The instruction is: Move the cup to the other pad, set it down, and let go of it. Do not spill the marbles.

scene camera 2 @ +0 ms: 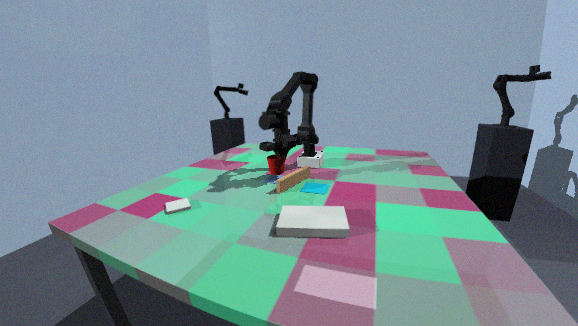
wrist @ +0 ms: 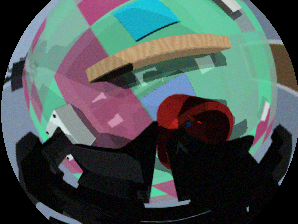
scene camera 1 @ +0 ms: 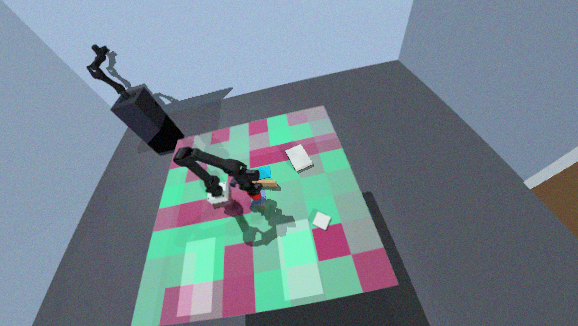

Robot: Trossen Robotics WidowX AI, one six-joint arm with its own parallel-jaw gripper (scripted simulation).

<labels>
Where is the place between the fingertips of the gripper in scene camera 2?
282, 163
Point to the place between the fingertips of the gripper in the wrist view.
159, 124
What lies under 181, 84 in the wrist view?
A dark blue pad.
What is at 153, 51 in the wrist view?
A wooden bar.
</labels>
